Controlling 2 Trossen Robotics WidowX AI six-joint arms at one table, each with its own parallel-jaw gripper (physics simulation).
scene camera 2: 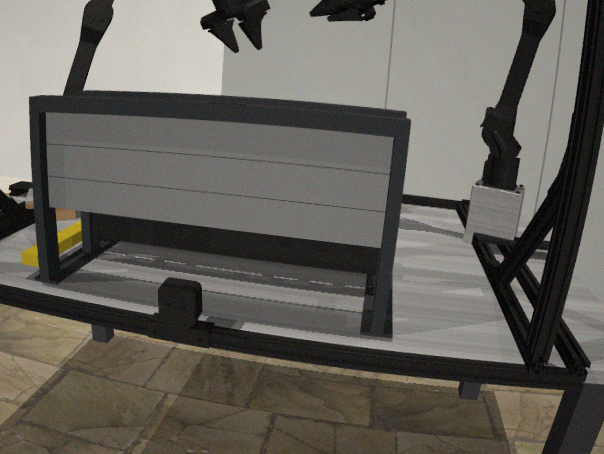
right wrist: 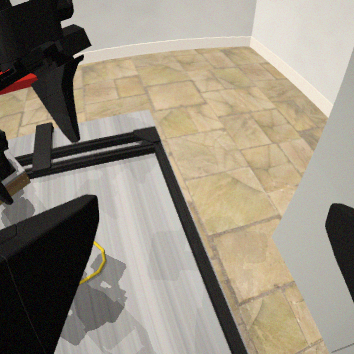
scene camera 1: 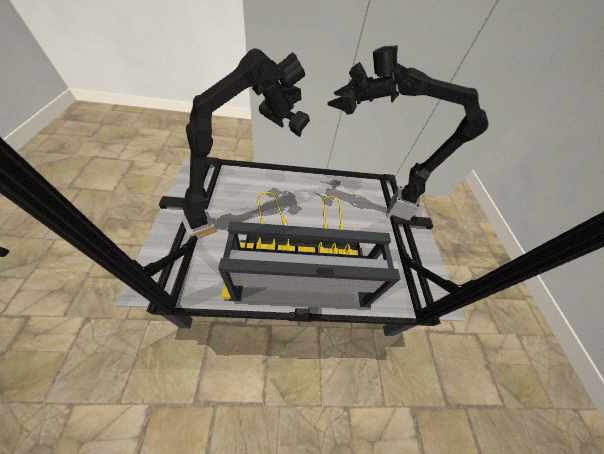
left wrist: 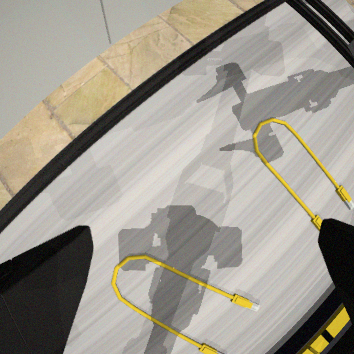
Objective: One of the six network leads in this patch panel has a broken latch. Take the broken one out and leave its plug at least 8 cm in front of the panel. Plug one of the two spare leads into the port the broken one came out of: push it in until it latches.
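Frame: origin at the left arm's base, x back, y left, z down, level; metres.
Where they show: left gripper, fingertip midpoint: [scene camera 2: 248, 50] [right wrist: 44, 169] [scene camera 1: 291, 131] [left wrist: 209, 236]; right gripper, fingertip midpoint: [scene camera 2: 319, 17] [right wrist: 219, 212] [scene camera 1: 330, 98]; left arm's base, link origin: [right wrist: 0, 171] [scene camera 1: 197, 220]; right arm's base, link origin: [scene camera 2: 500, 185] [scene camera 1: 409, 196].
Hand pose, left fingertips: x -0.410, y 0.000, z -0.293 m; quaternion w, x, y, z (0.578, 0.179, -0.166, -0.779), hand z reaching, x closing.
Each offset is from my left fingertips to the top centre of the thing. "spot": to the spot under its first point.
The patch panel stands in a dark frame {dx +0.143, dy -0.376, dz +0.075 m} [scene camera 1: 310, 232] [scene camera 2: 220, 107]. Its yellow plugs {spot: dx +0.173, dy -0.297, dz +0.246 m} [scene camera 1: 286, 247] show in a row; its near corner shows at the left wrist view's lower right. Which latch is broken cannot be told. Two yellow spare leads lie looped on the table in front: the left lead {spot: dx +0.079, dy +0.053, dz +0.333 m} [scene camera 1: 266, 192] [left wrist: 145, 257] and the right lead {spot: dx -0.195, dy -0.108, dz +0.334 m} [scene camera 1: 331, 196] [left wrist: 272, 120]. My left gripper [scene camera 1: 287, 126] [scene camera 2: 248, 50] [left wrist: 209, 236] is open and empty, high above the table. My right gripper [scene camera 1: 333, 98] [scene camera 2: 321, 16] [right wrist: 219, 212] is open and empty, higher up.
A yellow bar {spot: dx +0.417, dy -0.326, dz +0.297 m} [scene camera 1: 226, 291] [scene camera 2: 65, 242] lies beside the panel frame's left legs. A small black box [scene camera 2: 180, 300] is fixed to the table's near rail. Black slanted posts [scene camera 1: 530, 250] rise at both sides. The arm bases stand at the left and right edges.
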